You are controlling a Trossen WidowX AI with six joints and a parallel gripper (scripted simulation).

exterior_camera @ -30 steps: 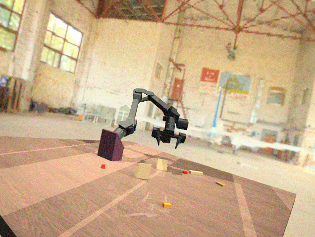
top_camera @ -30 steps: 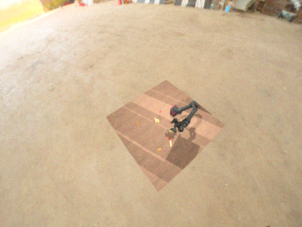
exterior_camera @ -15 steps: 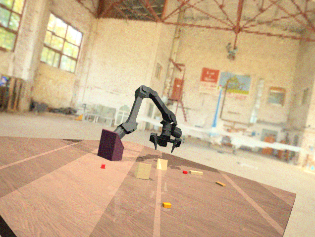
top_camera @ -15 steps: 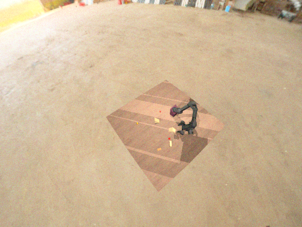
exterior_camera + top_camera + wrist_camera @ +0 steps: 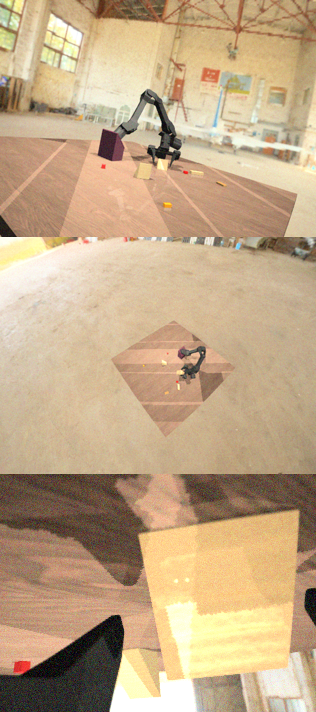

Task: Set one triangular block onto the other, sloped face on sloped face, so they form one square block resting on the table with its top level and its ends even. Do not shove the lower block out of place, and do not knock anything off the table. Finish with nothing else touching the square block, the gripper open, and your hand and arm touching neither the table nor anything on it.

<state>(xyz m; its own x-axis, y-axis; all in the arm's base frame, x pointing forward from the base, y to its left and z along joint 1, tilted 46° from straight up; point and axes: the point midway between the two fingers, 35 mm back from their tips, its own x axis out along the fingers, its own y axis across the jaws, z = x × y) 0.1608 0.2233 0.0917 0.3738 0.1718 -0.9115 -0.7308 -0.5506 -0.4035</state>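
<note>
Now: the triangular block 1 cm above my gripper tip. Round my gripper tip: red cube (35 cm to the right, 5 cm behind, 1 cm below); then tan slab (14 cm to the left, 14 cm ahead, 1 cm below); then orange piece (38 cm to the right, 35 cm ahead, 1 cm below).
</note>
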